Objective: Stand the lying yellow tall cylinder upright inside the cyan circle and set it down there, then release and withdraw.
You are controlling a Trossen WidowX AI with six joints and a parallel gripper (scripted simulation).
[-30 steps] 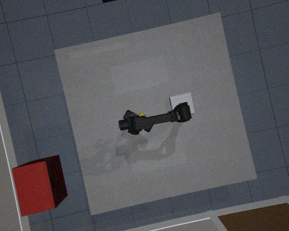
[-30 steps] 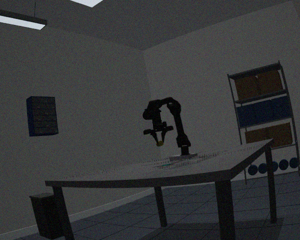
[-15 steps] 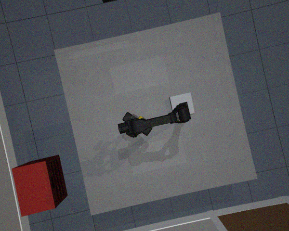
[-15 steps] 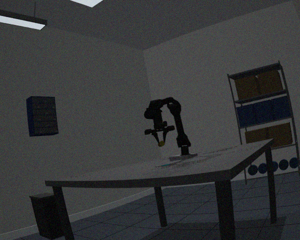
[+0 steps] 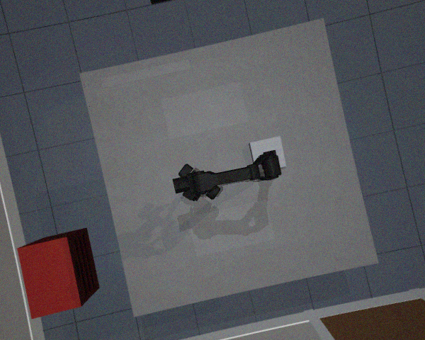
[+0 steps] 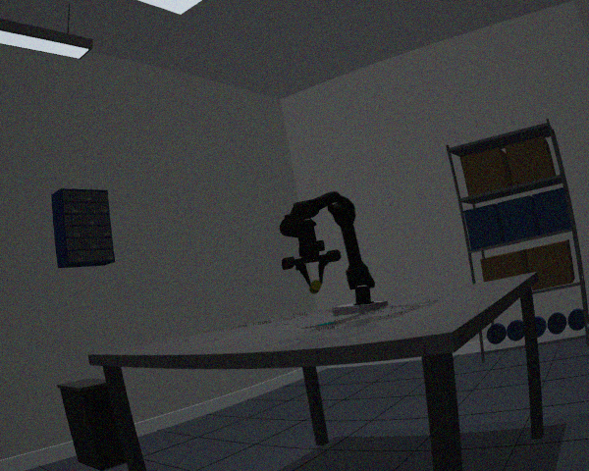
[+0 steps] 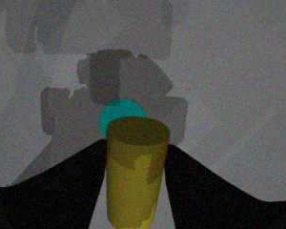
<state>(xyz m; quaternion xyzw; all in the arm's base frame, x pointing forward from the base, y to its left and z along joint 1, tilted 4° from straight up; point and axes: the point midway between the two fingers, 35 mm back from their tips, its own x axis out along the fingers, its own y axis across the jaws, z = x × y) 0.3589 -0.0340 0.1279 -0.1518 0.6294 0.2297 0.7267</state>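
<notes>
Now: the cyan circle 2 cm behind my gripper tip and 13 cm below it. Also, from my gripper tip: yellow tall cylinder 2 cm behind, 1 cm to the right.
</notes>
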